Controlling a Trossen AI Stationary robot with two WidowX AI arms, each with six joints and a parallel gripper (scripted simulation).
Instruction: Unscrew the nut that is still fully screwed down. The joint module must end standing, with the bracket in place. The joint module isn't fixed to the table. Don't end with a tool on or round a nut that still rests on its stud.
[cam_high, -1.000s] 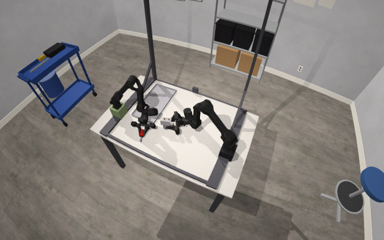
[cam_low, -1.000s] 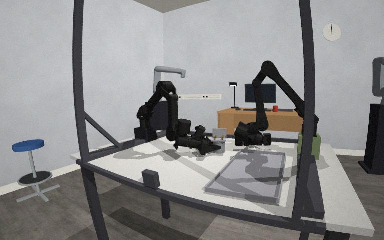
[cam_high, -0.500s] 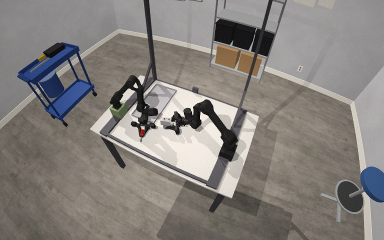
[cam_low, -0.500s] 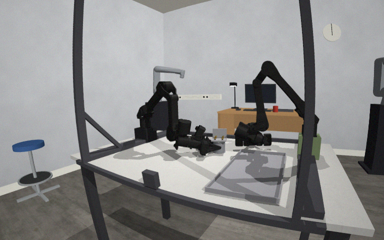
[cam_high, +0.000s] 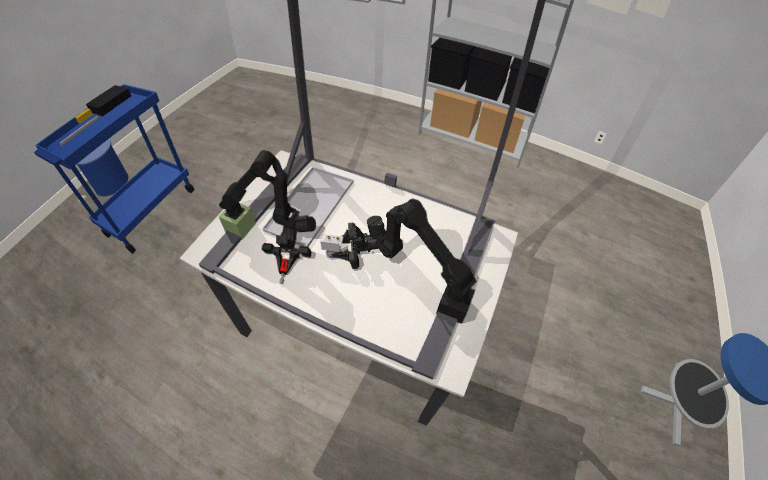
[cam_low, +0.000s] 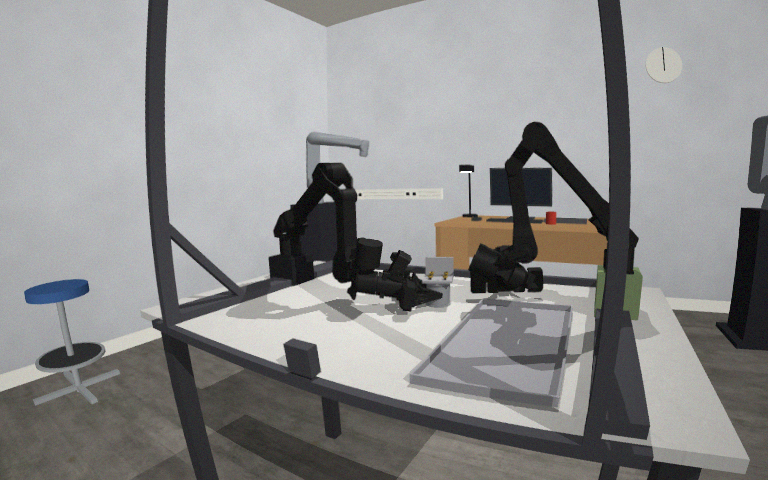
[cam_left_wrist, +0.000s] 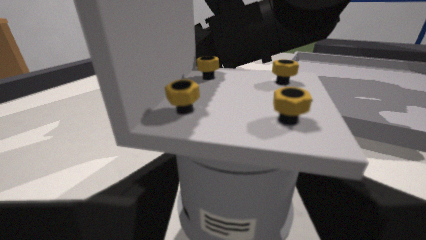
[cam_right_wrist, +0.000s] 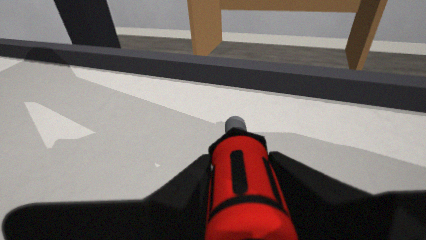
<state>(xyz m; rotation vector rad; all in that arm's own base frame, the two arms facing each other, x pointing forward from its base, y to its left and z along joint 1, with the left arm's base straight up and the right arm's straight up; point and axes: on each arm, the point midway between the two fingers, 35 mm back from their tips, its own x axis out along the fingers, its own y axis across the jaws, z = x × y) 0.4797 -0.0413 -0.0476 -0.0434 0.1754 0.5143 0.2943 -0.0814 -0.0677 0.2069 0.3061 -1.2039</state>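
Right now my right hand is 14 cm to the right of the l-shaped bracket, 14 cm past it and 4 cm below it. From my right hand the other things lie so: grey joint module 14 cm to the left, 14 cm behind; then dark table-edge rail 16 cm to the left, 15 cm ahead, 2 cm below; then red-handled nut driver 3 cm ahead, 1 cm to the left, 1 cm below.
The grey joint module is 1 cm ahead of my left hand and 3 cm to the right of it. The rest, counted from my left hand: l-shaped bracket: 1 cm ahead, 3 cm to the right, 4 cm above; red-handled nut driver: 18 cm ahead, 15 cm to the right, 2 cm below; shallow grey tray: 17 cm behind, 24 cm to the right, 3 cm below.
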